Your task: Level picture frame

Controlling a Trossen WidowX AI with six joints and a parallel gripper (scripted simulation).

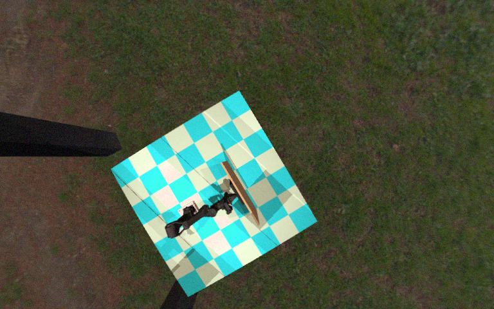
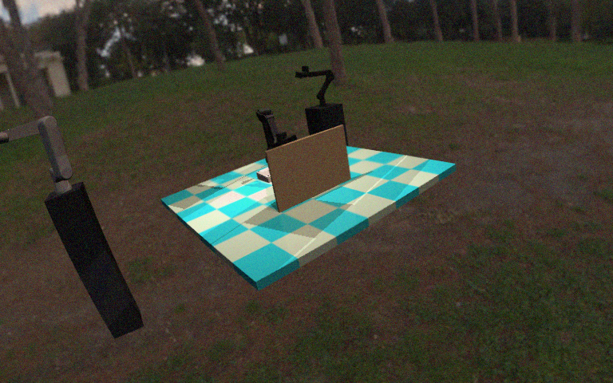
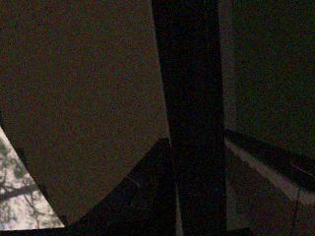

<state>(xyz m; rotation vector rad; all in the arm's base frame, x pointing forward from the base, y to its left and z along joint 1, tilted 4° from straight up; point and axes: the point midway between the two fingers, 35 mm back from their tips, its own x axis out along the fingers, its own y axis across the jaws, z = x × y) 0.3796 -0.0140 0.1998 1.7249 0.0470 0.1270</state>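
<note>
My gripper tip is 1 cm short of the picture frame, 1 cm to the right of it and 5 cm above it. Also, from my gripper tip: wall panel (2 cm ahead, 1 cm to the left, 6 cm below).
</note>
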